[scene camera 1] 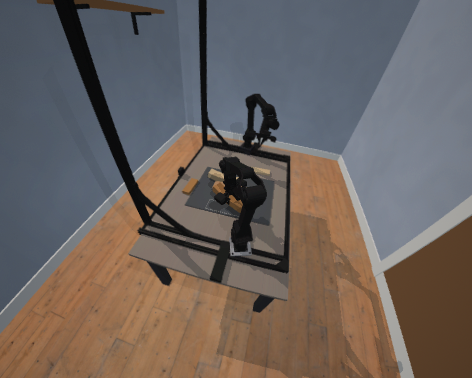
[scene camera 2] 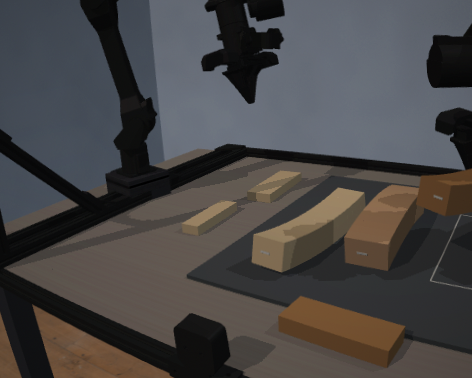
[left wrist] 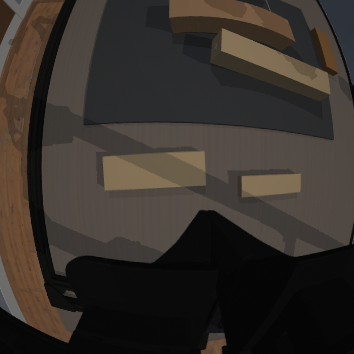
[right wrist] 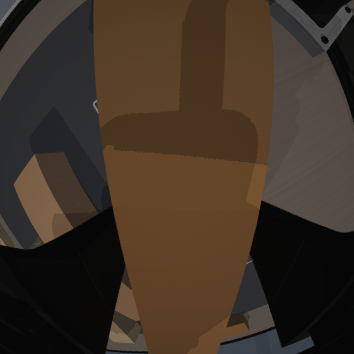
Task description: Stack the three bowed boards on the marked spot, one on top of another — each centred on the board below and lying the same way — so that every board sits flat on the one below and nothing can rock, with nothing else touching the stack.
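Frame: origin at the left arm's base, x down, y right, z back, level; centimetres.
Seen in the pictures: left gripper, fingertip midpoint: [scene camera 1: 258, 147] [scene camera 2: 251, 103] [left wrist: 205, 217]; right gripper, fingertip midpoint: [scene camera 1: 232, 201] [right wrist: 185, 203]; left arm's base, link origin: [scene camera 1: 247, 145] [scene camera 2: 136, 171]; right arm's base, link origin: [scene camera 1: 240, 245].
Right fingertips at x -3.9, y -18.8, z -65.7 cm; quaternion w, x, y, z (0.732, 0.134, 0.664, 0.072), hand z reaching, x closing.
Offsets run from my right fingertips to a thing's top centre. "*": to the spot under its first point. Level surfaces: height alone.
The orange-brown bowed board @(dx -4.3, dy +0.6, dz +0.1 cm) [scene camera 1: 236, 204] [scene camera 2: 447, 192] [right wrist: 185, 260] is between the fingers of my right gripper [right wrist: 185, 203], which is shut on it and holds it above the mat. Its far part is cut off in scene camera 2. The pale bowed board @(dx +3.2, dy +14.9, dz +21.0 cm) [scene camera 2: 310, 225] [left wrist: 272, 65] [scene camera 1: 216, 174] and the light-brown bowed board @(dx +2.9, dy +6.3, dz +13.2 cm) [scene camera 2: 382, 215] [left wrist: 230, 21] [right wrist: 42, 200] lie side by side on the mat, apart. The marked spot @(* dx +8.4, dy +5.2, dz +3.9 cm) [scene camera 2: 445, 248] is a white outline, partly hidden in the right wrist view. My left gripper [scene camera 2: 251, 102] [left wrist: 205, 217] is shut and empty, high above the table.
An orange block @(dx +6.9, dy +31.7, dz +4.3 cm) [scene camera 2: 342, 330] [scene camera 1: 190, 186] [left wrist: 325, 51] lies at the mat's edge. Two pale blocks, one small @(dx +7.3, dy +18.6, dz +41.7 cm) [scene camera 2: 210, 218] [left wrist: 271, 185] and one larger @(dx +7.3, dy -1.1, dz +44.2 cm) [scene camera 2: 275, 186] [left wrist: 154, 171], lie on the table beside the mat @(dx +8.4 cm) [scene camera 2: 240, 270]. A black frame [scene camera 1: 289, 210] borders the table.
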